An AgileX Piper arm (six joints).
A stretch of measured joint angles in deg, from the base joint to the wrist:
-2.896, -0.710, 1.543, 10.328, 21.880, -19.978
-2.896, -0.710, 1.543, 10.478, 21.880, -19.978
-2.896, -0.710, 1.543, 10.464, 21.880, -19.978
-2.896, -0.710, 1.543, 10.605, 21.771, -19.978
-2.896, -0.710, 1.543, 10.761, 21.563, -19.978
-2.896, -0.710, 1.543, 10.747, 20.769, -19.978
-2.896, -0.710, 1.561, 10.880, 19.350, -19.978
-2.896, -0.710, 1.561, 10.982, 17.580, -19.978
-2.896, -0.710, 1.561, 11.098, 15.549, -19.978
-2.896, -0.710, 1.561, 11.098, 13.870, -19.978
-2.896, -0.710, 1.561, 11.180, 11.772, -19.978
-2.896, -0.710, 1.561, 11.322, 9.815, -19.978
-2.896, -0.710, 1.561, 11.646, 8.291, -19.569
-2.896, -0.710, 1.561, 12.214, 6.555, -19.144
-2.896, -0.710, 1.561, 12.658, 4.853, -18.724
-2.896, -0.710, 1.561, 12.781, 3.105, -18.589
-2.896, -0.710, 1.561, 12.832, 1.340, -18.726
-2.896, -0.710, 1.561, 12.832, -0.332, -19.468
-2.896, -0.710, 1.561, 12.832, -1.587, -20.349
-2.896, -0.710, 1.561, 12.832, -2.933, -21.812
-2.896, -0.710, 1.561, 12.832, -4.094, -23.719
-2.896, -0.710, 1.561, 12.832, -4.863, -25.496
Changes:
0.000, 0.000, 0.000, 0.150, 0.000, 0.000
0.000, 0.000, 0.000, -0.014, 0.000, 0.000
0.000, 0.000, 0.000, 0.141, -0.109, 0.000
0.000, 0.000, 0.000, 0.156, -0.208, 0.000
0.000, 0.000, 0.000, -0.014, -0.794, 0.000
0.000, 0.000, 0.018, 0.133, -1.419, 0.000
0.000, 0.000, 0.000, 0.102, -1.770, 0.000
0.000, 0.000, 0.000, 0.116, -2.031, 0.000
0.000, 0.000, 0.000, 0.000, -1.679, 0.000
0.000, 0.000, 0.000, 0.082, -2.098, 0.000
0.000, 0.000, 0.000, 0.142, -1.957, 0.000
0.000, 0.000, 0.000, 0.324, -1.524, 0.409
0.000, 0.000, 0.000, 0.568, -1.736, 0.425
0.000, 0.000, 0.000, 0.444, -1.702, 0.420
0.000, 0.000, 0.000, 0.123, -1.748, 0.135
0.000, 0.000, 0.000, 0.051, -1.765, -0.137
0.000, 0.000, 0.000, 0.000, -1.672, -0.742
0.000, 0.000, 0.000, 0.000, -1.255, -0.881
0.000, 0.000, 0.000, 0.000, -1.346, -1.463
0.000, 0.000, 0.000, 0.000, -1.161, -1.907
0.000, 0.000, 0.000, 0.000, -0.769, -1.777

